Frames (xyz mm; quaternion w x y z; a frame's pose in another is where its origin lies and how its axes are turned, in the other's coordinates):
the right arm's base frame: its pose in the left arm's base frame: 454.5 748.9 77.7 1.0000 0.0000 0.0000 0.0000
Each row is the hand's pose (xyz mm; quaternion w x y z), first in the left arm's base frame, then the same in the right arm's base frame.
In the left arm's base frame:
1: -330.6 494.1 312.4 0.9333 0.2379 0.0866 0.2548
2: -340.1 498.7 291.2 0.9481 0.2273 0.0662 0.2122
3: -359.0 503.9 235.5 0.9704 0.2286 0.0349 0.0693
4: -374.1 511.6 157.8 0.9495 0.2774 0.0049 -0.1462
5: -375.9 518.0 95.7 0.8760 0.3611 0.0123 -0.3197
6: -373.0 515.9 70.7 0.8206 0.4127 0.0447 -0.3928
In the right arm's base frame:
1: -785.1 -254.8 234.7 0.9333 0.2379 0.0866 0.2548
2: -794.6 -250.2 213.5 0.9481 0.2273 0.0662 0.2122
3: -813.5 -245.0 157.8 0.9704 0.2286 0.0349 0.0693
4: -828.6 -237.3 80.1 0.9495 0.2774 0.0049 -0.1462
5: -830.4 -230.9 18.0 0.8759 0.3611 0.0123 -0.3197
6: -827.5 -233.0 -7.0 0.8206 0.4127 0.0447 -0.3928

